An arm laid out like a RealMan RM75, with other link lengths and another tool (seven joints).
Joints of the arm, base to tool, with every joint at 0 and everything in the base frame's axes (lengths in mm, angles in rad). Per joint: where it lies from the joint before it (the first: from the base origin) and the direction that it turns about. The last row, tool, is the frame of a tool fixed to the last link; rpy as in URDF.
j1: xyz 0 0 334.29 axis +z
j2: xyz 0 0 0 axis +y
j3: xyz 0 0 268.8 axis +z
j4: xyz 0 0 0 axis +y
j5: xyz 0 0 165.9 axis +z
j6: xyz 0 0 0 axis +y
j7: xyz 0 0 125.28 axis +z
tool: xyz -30 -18 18 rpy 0 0.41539 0.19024
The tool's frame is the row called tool.
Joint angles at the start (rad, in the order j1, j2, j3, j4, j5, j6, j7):
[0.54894, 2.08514, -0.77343, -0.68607, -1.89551, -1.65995, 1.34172]
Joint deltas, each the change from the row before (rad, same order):
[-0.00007, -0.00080, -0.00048, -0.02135, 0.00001, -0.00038, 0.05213]
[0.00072, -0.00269, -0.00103, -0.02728, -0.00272, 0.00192, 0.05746]
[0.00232, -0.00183, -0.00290, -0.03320, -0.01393, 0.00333, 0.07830]
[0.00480, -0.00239, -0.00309, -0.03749, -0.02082, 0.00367, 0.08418]
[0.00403, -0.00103, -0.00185, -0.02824, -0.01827, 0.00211, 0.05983]
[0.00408, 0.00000, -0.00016, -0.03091, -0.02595, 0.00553, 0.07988]
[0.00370, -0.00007, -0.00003, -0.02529, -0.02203, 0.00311, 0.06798]
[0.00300, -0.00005, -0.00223, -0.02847, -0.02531, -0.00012, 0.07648]
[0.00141, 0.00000, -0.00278, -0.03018, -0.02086, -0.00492, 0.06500]
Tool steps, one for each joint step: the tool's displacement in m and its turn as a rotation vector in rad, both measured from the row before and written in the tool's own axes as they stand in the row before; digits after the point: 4 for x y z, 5 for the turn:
[-0.0019, -0.0021, -0.0023, -0.00659, 0.00265, 0.03163]
[-0.0025, -0.0027, -0.0034, -0.00124, 0.00667, 0.03220]
[-0.0023, -0.0033, -0.0024, -0.00489, 0.01822, 0.04701]
[-0.0030, -0.0035, -0.0025, -0.00116, 0.02394, 0.04874]
[-0.0022, -0.0022, -0.0017, 0.00149, 0.01864, 0.03423]
[-0.0016, -0.0035, -0.0016, 0.00149, 0.02128, 0.05504]
[-0.0013, -0.0027, -0.0014, 0.00086, 0.01676, 0.04756]
[-0.0008, -0.0025, -0.0013, -0.00052, 0.02072, 0.05355]
[-0.0007, -0.0012, -0.0018, 0.00121, 0.01755, 0.04145]

